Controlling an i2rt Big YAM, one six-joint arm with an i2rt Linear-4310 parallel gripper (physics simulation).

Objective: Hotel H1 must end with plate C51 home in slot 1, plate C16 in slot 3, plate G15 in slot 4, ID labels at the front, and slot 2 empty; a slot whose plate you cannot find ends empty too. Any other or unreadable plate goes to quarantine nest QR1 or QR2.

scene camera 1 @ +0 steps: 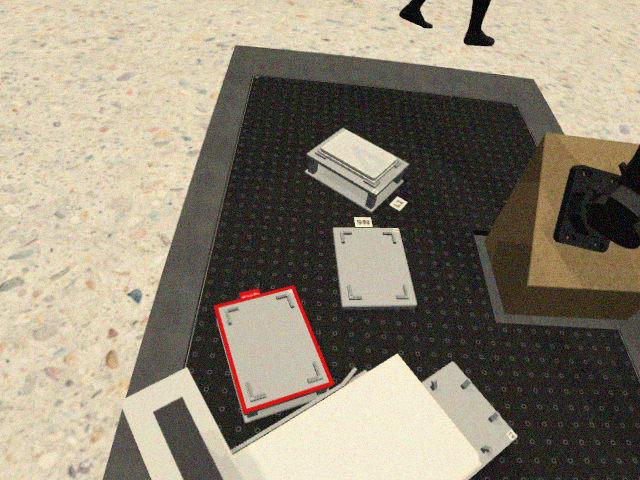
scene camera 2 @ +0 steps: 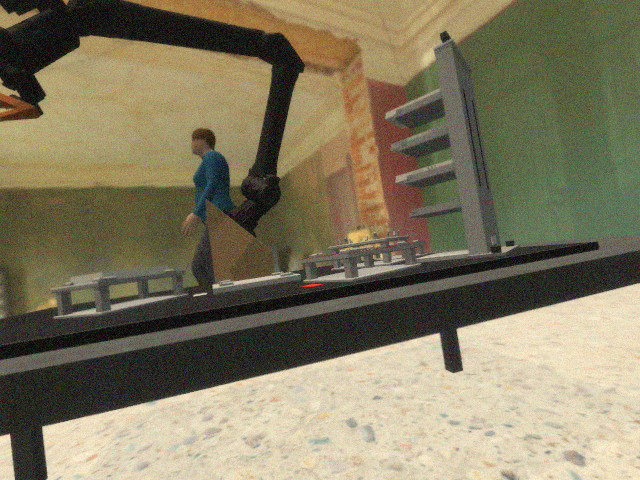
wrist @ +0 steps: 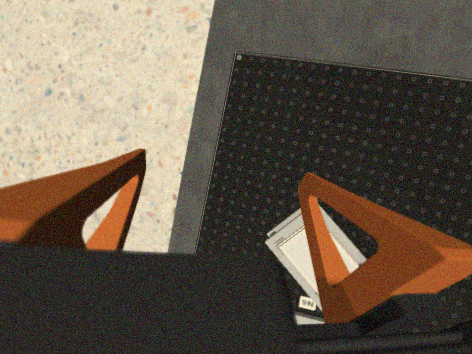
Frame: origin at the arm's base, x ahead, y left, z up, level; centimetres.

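Where they show: gripper, fingertip midpoint: (wrist: 230, 170); arm's base, origin of the base link: (scene camera 1: 586, 208) (scene camera 2: 237, 227).
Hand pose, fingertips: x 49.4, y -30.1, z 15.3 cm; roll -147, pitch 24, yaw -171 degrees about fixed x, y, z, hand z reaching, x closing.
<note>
Each offset is from my fingertips to the centre of the thing.
My gripper (wrist: 230, 170) is open and empty, high above the table's edge; its orange fingers are partly cut off at the left of scene camera 2. A pale plate @(dx -14.5, dy +12.8, dz -25.9 cm) (scene camera 1: 359, 155) (scene camera 2: 95, 277) (wrist: 297, 255) lies on a raised nest @(dx -14.5, dy +12.8, dz -28.8 cm) (scene camera 1: 330, 178) (scene camera 2: 155, 275); no ID on it is readable. The hotel @(dx -10.7, dy +77.2, dz -10.2 cm) (scene camera 1: 144, 413) (scene camera 2: 467, 144) is a grey tower with shelves one above another, and no plate is discernible on them. Its pale top shelf @(dx -13.0, dy +75.3, dz -0.5 cm) (scene camera 1: 361, 423) (scene camera 2: 413, 109) hides part of the table in scene camera 1. A red-outlined raised nest @(dx -5.1, dy +53.6, dz -29.3 cm) (scene camera 1: 273, 348) bears no plate; its red label is unreadable.
A low bare nest @(dx -18.9, dy +35.1, dz -30.8 cm) (scene camera 1: 374, 268) (scene camera 2: 253, 283) stands beside a tag reading N6 @(dx -16.9, dy +24.7, dz -31.6 cm) (scene camera 1: 363, 222) (wrist: 307, 303). Another nest @(dx -27.3, dy +63.1, dz -27.8 cm) (scene camera 1: 465, 397) is partly hidden by the hotel. The arm's brown pedestal (scene camera 1: 578, 217) (scene camera 2: 232, 248) stands right in scene camera 1. A person (scene camera 2: 211, 170) is behind the table.
</note>
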